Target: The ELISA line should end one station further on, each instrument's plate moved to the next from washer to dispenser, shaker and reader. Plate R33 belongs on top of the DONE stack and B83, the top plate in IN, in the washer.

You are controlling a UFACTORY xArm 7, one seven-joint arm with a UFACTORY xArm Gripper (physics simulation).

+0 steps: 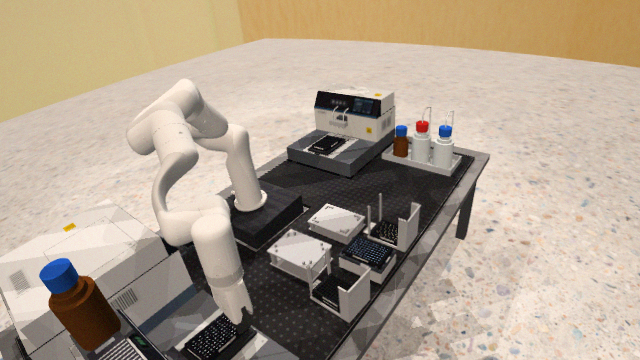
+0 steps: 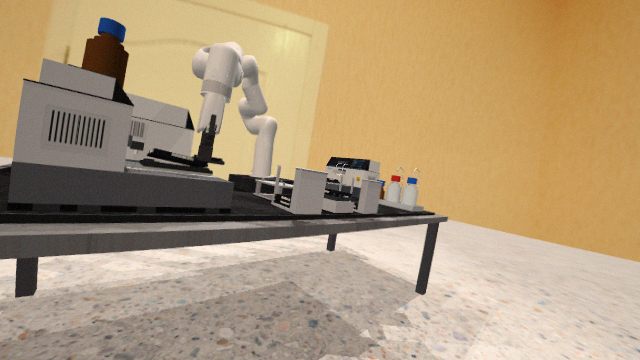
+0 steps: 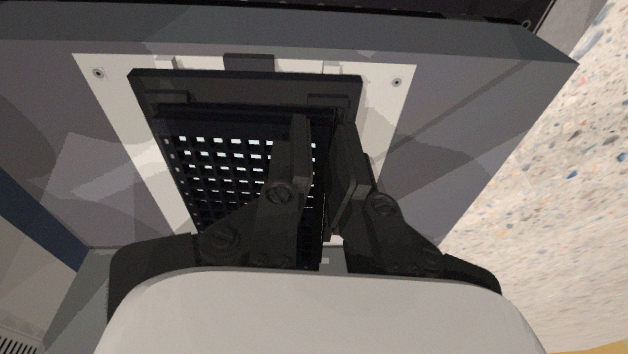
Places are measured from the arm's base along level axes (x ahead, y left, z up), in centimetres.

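Pixels of known places: gripper, fingertip midpoint: (image 1: 242, 327) (image 2: 203, 161) (image 3: 316, 142); arm's base, link origin: (image 1: 250, 200) (image 2: 261, 176).
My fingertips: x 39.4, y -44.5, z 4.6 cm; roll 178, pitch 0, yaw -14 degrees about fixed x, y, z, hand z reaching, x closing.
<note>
Ahead of a thing's pixels: the offset from my fingertips to its top centre. "spot": to the spot under its first point.
My gripper (image 1: 244, 326) (image 2: 206, 158) (image 3: 316, 142) is nearly closed at one long side of a black well plate {dx -3.6, dy -5.2, dz +1.4 cm} (image 1: 210, 341) (image 2: 170, 156) (image 3: 225, 162). One finger is over the wells, the other outside the edge, with the plate's rim between them. The plate sits tilted over a dark carrier {spot: dx -3.5, dy +1.9, dz -2.1 cm} (image 3: 240, 86) on the grey instrument deck. Another black plate {dx -34.8, dy +91.9, dz -0.1 cm} (image 1: 326, 144) lies on the far instrument (image 1: 345, 114). A dark plate {dx +11.6, dy +40.5, dz -3.5 cm} (image 1: 367, 252) rests on a low white block. Dark plates {dx +10.7, dy +25.3, dz -6.9 cm} (image 1: 332, 291) {dx +12.9, dy +56.4, dz -8.2 cm} (image 1: 386, 232) are in two white stack racks {spot: dx +17.3, dy +23.1, dz -3.3 cm} (image 1: 356, 297) {spot: dx +19.7, dy +54.0, dz -2.2 cm} (image 1: 410, 227). Plate labels are unreadable.
A brown bottle {spot: dx -11.2, dy -22.4, dz +22.6 cm} (image 1: 85, 310) (image 2: 105, 57) with a blue cap stands atop the near instrument {spot: dx +12.9, dy -24.6, dz +2.1 cm} (image 2: 75, 130). A large white instrument {dx -41.9, dy -14.5, dz +16.6 cm} (image 1: 90, 250) is beside the arm. Two white raised platforms {spot: dx -6.5, dy +31.4, dz -4.4 cm} (image 1: 300, 250) {spot: dx -5.8, dy +51.3, dz -6.6 cm} (image 1: 336, 220) stand near the racks. A bottle tray (image 1: 420, 162) is at the far end.
</note>
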